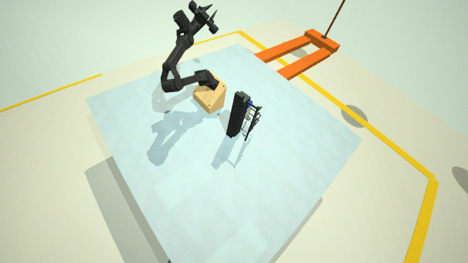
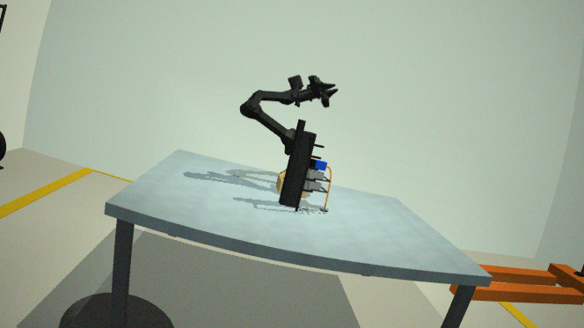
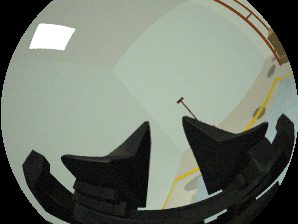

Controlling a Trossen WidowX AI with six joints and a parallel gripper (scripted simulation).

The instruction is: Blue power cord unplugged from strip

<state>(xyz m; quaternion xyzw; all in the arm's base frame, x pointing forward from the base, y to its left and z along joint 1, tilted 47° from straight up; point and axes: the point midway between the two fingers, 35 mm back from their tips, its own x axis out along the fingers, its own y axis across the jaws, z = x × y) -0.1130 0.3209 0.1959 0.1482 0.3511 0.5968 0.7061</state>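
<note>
The blue plug is 41 cm ahead of my gripper tip, 12 cm to the right of it and 33 cm below it.
</note>
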